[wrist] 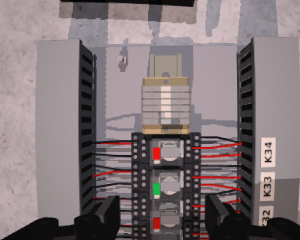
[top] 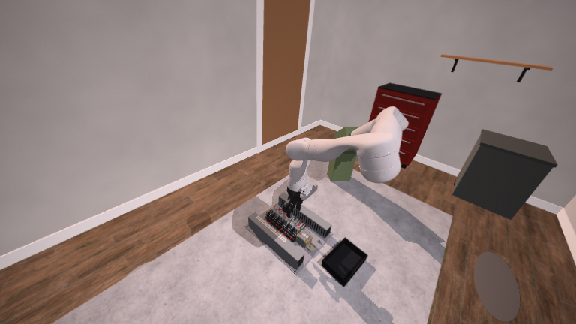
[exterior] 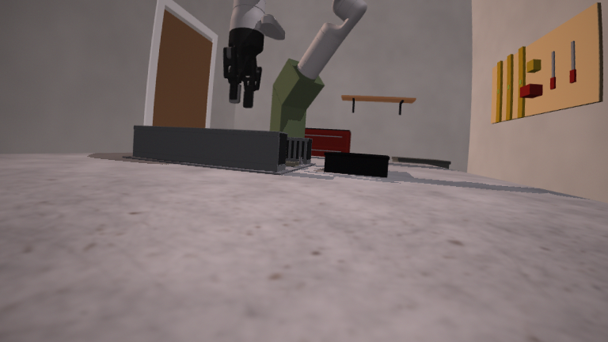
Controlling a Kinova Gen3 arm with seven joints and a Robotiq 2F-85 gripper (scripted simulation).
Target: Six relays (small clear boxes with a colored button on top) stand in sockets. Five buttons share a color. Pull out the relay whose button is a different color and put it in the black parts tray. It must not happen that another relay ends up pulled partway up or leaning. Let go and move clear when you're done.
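Right now the relay is 9 cm below my hand. The rest, counted from my hand: black parts tray (8 cm behind, 24 cm to the left, 12 cm below).
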